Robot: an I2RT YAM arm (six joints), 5 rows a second.
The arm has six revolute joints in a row. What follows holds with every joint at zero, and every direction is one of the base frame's.
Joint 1 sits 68 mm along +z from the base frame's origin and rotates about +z.
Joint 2 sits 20 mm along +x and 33.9 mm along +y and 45.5 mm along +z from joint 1 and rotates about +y.
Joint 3 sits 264 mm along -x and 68.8 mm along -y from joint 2 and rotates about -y.
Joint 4 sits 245 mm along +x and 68.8 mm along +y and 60 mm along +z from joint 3 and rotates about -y.
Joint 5 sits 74 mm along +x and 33.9 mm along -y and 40.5 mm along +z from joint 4 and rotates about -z.
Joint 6 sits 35.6 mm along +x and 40.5 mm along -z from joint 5 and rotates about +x.
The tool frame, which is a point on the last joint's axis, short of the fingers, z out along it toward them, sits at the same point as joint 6; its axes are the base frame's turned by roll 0, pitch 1.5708 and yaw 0 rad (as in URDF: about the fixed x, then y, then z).
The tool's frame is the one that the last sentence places.
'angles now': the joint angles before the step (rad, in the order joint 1, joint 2, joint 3, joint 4, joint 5, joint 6). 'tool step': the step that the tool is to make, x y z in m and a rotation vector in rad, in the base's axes. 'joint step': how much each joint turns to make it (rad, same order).
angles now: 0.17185 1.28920 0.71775 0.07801 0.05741 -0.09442
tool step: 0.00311 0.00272 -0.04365 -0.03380 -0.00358 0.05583
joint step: 0.00382 0.10527 -0.11407 0.21934 -0.02975 -0.05455
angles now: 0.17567 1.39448 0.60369 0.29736 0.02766 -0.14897
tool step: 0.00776 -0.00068 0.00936 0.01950 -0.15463 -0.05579
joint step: -0.00039 0.02025 -0.01297 0.18809 0.05377 0.01526
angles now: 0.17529 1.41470 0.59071 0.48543 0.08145 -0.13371
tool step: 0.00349 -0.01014 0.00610 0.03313 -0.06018 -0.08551
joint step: -0.03051 0.00116 -0.00036 0.06217 0.04540 0.03891
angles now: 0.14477 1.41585 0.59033 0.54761 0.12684 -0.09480
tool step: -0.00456 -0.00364 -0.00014 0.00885 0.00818 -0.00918
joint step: -0.01068 -0.02250 -0.01449 -0.01602 -0.00419 0.00916
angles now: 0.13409 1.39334 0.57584 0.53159 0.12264 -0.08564
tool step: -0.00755 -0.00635 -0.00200 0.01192 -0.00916 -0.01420
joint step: -0.01983 -0.02899 -0.03625 0.01679 -0.00837 0.00877
